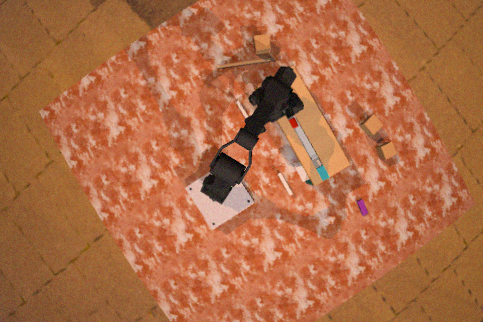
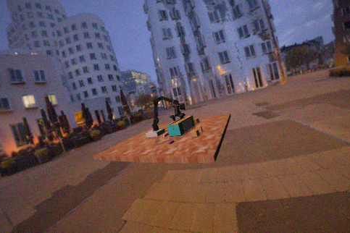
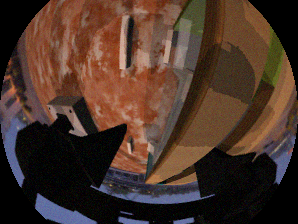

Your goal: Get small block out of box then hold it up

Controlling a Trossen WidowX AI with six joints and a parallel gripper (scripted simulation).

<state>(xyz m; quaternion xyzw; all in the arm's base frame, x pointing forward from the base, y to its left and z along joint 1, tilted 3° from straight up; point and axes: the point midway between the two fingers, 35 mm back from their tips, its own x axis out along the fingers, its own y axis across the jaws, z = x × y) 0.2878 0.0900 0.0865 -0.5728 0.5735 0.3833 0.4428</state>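
Now: gripper tip 5 cm short of the small red block and 3 cm to the left of it. The rest, counted from my gripper tip: thin wooden stick: 4 cm ahead, 26 cm to the left, 9 cm below; then box: 3 cm ahead, 5 cm to the right, 3 cm below.
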